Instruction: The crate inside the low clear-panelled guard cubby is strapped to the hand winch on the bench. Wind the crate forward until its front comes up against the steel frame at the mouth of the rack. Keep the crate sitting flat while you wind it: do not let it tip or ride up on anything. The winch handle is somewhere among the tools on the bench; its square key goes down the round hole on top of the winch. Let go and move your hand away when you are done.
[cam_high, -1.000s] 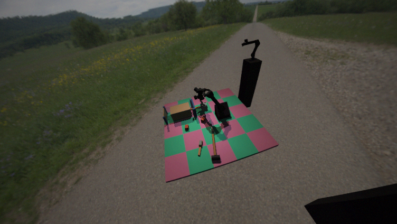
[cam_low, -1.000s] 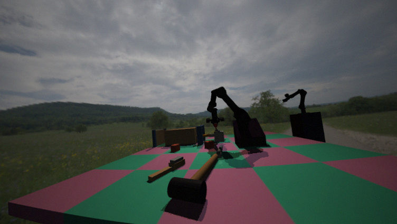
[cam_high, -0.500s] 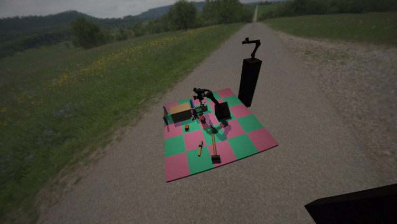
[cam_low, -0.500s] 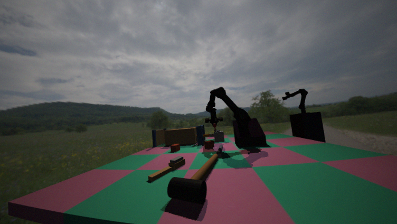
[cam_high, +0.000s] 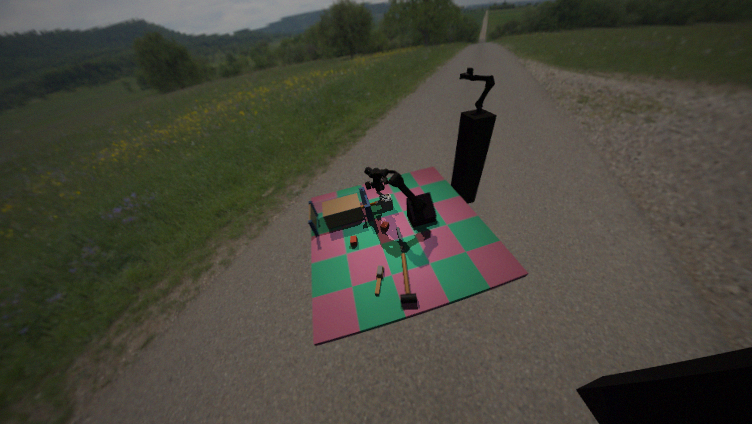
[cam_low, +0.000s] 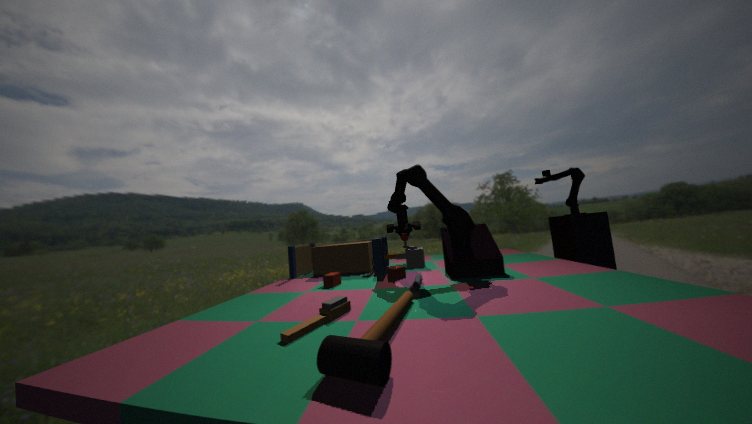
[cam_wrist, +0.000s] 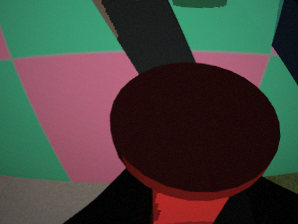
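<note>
Right now my gripper tip is 5 cm to the right of the winch handle, 3 cm above it and 2 cm past it. The rest, counted from my gripper tip: grey winch 10 cm to the left, 10 cm below, 6 cm behind; then red knob 2 cm to the left; then frame 11 cm to the left, 11 cm ahead, 3 cm below.
</note>
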